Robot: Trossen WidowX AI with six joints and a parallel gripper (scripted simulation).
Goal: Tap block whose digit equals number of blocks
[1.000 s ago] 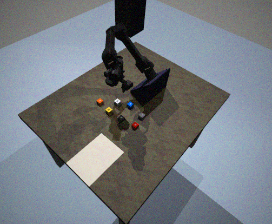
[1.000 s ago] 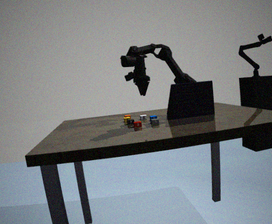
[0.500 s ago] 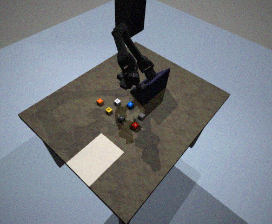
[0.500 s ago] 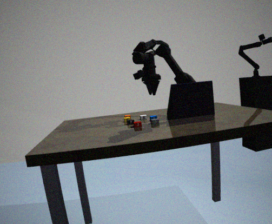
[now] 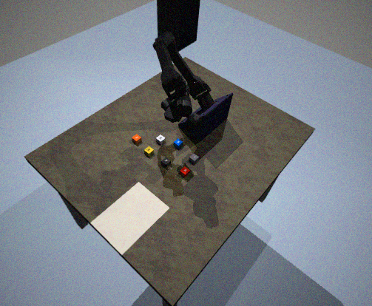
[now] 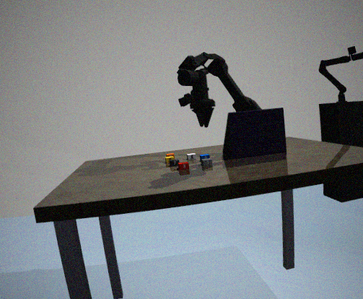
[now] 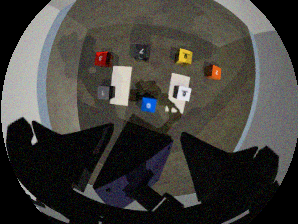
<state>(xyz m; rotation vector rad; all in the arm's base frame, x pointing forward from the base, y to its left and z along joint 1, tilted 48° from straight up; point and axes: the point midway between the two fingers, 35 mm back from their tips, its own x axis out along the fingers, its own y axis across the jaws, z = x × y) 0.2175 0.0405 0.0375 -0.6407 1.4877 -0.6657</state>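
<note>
The black block lies 130 mm ahead of my gripper tip, 30 mm to the left of it and 120 mm below it. Also, from my gripper tip: white block 50 mm ahead, 80 mm to the right, 120 mm below; grey block 30 mm ahead, 110 mm to the left, 120 mm below; blue block 10 mm ahead, 120 mm below.
</note>
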